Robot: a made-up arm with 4 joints.
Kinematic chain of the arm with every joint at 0, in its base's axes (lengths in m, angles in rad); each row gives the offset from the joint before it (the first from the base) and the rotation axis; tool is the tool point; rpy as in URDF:
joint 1: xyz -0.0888 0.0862 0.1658 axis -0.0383 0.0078 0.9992
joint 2: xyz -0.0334 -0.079 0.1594 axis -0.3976 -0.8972 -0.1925
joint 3: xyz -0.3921 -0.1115 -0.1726 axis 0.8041 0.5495 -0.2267
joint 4: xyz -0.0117 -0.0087 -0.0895 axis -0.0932 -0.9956 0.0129
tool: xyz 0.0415 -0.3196 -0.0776 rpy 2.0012 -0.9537 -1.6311
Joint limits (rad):
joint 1: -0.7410..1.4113
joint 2: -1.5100..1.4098
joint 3: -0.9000..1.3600
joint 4: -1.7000..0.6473
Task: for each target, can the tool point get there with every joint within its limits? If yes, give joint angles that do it. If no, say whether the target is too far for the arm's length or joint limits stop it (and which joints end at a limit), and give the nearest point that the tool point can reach.
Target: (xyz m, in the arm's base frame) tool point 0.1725 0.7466 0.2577
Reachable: no: joint limits stop it (at a limit: joint 1, joint 2) | nearest point 0.4838 0.0830 -0.2364 | short by 0.884 m
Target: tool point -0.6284 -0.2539 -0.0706
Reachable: yes | joints -0.5261 0.4917 -0.0926 -0.3512
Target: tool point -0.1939 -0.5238 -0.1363
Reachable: yes | joints 0.2217 0.6863 0.1637 -0.2749
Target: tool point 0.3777 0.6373 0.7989
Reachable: no: joint limits stop it (at a limit: joint 1, joint 2, joint 3, joint 4) | nearest point 0.4273 -0.1346 0.3571 | short by 0.891 m
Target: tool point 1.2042 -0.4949 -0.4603
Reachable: no: too far | nearest point 0.5244 -0.1891 -0.1616 | short by 0.803 m
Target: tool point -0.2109 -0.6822 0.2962
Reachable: yes | joints 0.7524 -1.1076 0.2549 -0.1416
